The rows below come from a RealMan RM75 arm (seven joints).
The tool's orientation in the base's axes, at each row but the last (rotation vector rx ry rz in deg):
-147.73 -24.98 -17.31
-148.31 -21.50 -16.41
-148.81 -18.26 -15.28
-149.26 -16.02 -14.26
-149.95 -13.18 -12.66
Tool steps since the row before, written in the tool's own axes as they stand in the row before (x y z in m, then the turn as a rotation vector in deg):
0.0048 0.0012 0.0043 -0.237 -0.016 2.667
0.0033 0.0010 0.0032 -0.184 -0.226 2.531
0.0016 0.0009 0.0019 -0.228 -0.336 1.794
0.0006 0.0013 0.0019 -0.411 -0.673 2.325
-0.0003 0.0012 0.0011 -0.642 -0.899 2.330
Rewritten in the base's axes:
0.0054 0.0024 -0.0028 0.122 1.323 -2.325
0.0038 0.0015 -0.0023 0.087 1.440 -2.100
0.0020 0.0005 -0.0016 -0.079 1.152 -1.432
0.0011 -0.0001 -0.0021 -0.272 1.678 -1.771
0.0001 -0.0005 -0.0016 -0.542 1.847 -1.716

